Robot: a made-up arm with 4 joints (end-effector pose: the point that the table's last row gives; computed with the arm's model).
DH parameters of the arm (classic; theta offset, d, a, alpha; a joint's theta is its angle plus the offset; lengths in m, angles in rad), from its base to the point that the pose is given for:
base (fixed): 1.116 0 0.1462 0
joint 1: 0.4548 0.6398 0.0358 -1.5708
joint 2: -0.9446 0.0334 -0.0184 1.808
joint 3: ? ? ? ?
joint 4: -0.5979 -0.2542 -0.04 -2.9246
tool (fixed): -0.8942 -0.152 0 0
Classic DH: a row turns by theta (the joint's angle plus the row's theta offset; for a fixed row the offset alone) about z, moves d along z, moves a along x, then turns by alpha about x.
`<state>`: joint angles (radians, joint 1 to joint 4).
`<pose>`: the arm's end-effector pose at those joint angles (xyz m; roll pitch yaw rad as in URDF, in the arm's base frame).
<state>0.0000 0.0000 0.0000 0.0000</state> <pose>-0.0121 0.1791 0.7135 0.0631 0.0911 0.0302</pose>
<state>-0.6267 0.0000 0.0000 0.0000</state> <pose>0.0304 0.2148 0.7135 0.0631 0.0911 -0.5965</pose>
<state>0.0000 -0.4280 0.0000 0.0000</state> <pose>-0.0121 0.1474 0.7118 0.4920 0.0703 0.0653</pose>
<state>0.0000 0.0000 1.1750 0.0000</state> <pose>-0.0588 0.1125 0.6407 -0.0631 -0.8485 0.8077</pose>
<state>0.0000 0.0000 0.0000 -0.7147</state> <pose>0.0080 0.1493 0.7173 0.0294 0.1578 0.7369</pose>
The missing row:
joint 3: -1.3376 -0.0256 0.0229 2.0852
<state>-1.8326 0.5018 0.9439 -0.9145</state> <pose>0.0898 0.2174 0.7068 -0.6046 0.2176 -0.2962</pose>
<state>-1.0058 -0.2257 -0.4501 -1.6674</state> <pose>0.0714 0.1128 0.7018 0.4458 0.1135 0.5383</pose>
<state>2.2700 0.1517 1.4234 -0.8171</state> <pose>0.1568 0.0895 0.6616 -0.9140 -0.2751 -2.1369</pose>
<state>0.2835 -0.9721 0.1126 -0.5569</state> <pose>0.0065 0.0785 0.6671 0.8465 -0.4822 0.7281</pose>
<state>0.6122 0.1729 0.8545 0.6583</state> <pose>-0.0667 0.0824 0.6677 0.3877 -0.5050 0.4926</pose>
